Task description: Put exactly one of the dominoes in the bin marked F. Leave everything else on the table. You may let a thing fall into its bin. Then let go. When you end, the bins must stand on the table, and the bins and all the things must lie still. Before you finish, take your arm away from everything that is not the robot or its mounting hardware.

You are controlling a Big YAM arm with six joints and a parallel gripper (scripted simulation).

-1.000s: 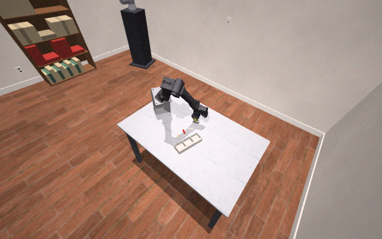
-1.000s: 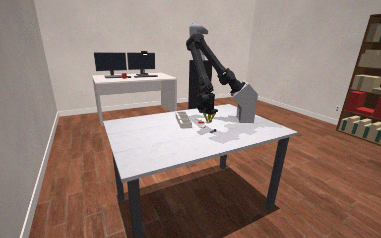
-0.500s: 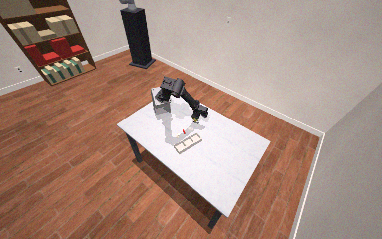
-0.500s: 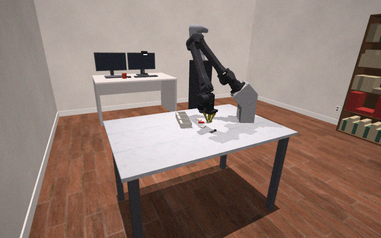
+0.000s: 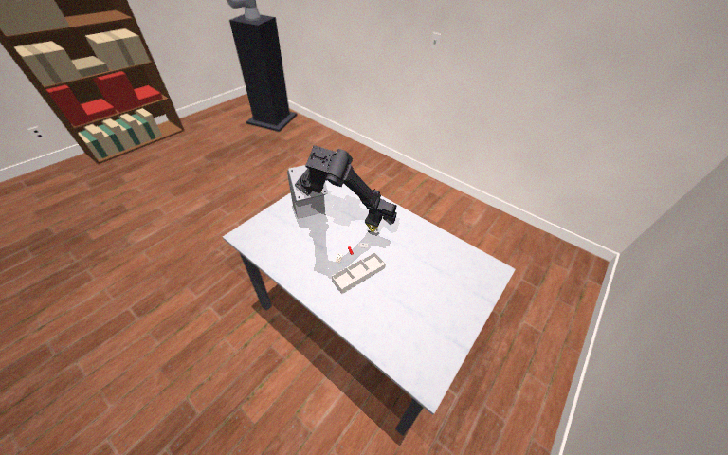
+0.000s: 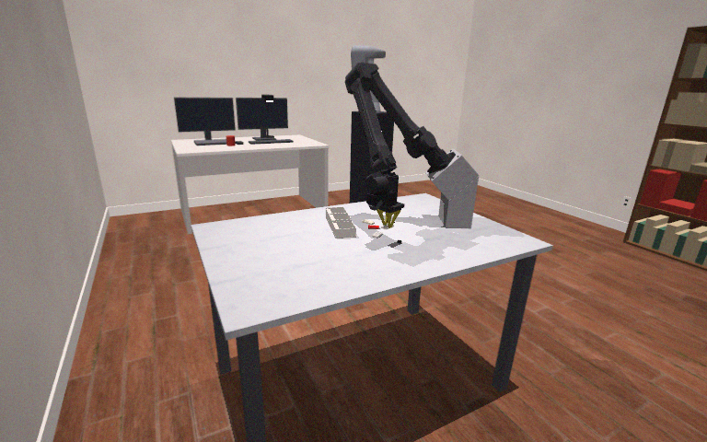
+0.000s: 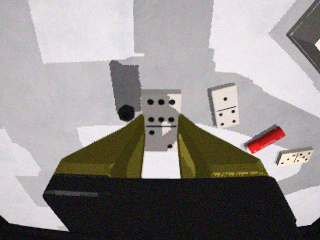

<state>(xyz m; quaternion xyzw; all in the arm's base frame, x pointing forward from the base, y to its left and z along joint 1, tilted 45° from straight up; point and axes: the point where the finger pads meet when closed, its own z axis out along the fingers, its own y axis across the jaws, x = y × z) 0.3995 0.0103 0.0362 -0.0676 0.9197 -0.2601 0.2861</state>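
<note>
Right now the white domino is right at my hand. Round my hand: long bin: 2 cm ahead, 24 cm to the right, 5 cm below; tiny black piece: 3 cm behind, 4 cm to the left, 7 cm below; small red piece: 7 cm behind, 13 cm to the right, 6 cm below.
</note>
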